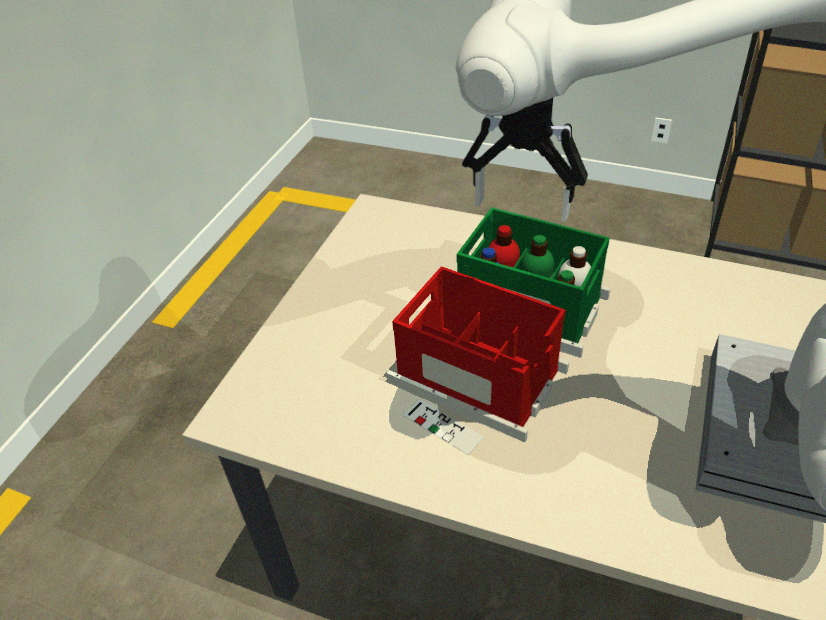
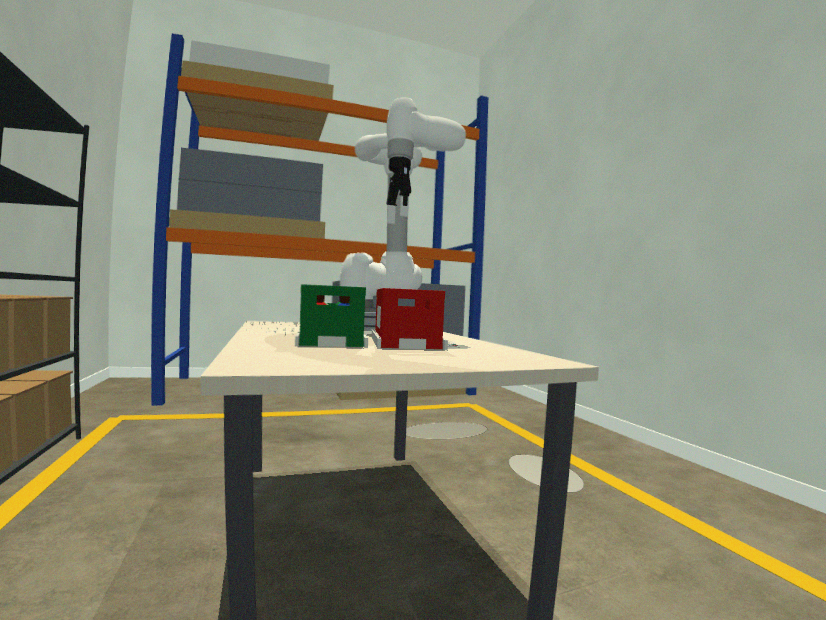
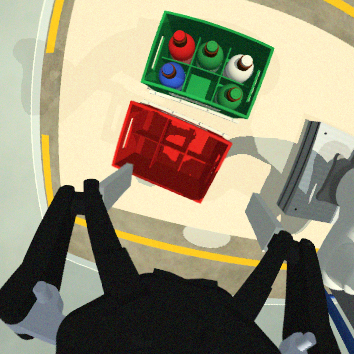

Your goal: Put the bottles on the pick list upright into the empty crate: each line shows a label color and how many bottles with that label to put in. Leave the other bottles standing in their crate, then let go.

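Frame: origin at the arm's base, x ahead, y left, z up, level; millimetres.
Where they show: gripper, between the fingertips: point(image 1: 521, 209) point(image 2: 397, 220) point(image 3: 190, 188); arm's base, origin of its link: point(image 3: 340, 182).
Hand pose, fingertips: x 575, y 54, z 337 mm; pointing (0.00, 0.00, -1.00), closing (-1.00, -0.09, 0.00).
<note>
Each offset is from my fingertips to the centre of the thing. "*": to the spot under its first point.
My gripper point(image 1: 522, 208) point(image 2: 397, 214) point(image 3: 190, 188) is open and empty, pointing down high above the crates. The green crate {dy -210, dx +33, dz -326 mm} point(image 1: 520, 278) point(image 2: 331, 323) point(image 3: 220, 31) holds upright bottles: red {dy -257, dx +117, dz -328 mm} point(image 1: 505, 253) point(image 3: 181, 48), green {dy -253, dx +34, dz -328 mm} point(image 1: 537, 261) point(image 3: 210, 57) and white {dy -247, dx -55, dz -328 mm} point(image 1: 573, 272) point(image 3: 239, 69) in its back row, blue {dy -170, dx +120, dz -328 mm} point(image 1: 489, 252) point(image 3: 171, 76) and a second green bottle {dy -162, dx -55, dz -328 mm} point(image 1: 567, 275) point(image 3: 229, 96) in its front row. The front middle compartment is empty. The red crate {dy +34, dx +60, dz -326 mm} point(image 1: 512, 387) point(image 2: 410, 327) point(image 3: 165, 175) is empty. The pick list {* dy +191, dx +13, dz -412 mm} point(image 1: 469, 440) reads red 1, green 2, white 1.
Both crates stand side by side between light fixture strips {* dy +139, dx +54, dz -385 mm} point(image 1: 460, 405) on the table point(image 1: 320, 400) point(image 2: 400, 381). The arm's grey base plate point(image 1: 747, 400) point(image 3: 300, 170) is to the right. A black shelf rack with cardboard boxes point(image 1: 787, 100) stands behind the table.
</note>
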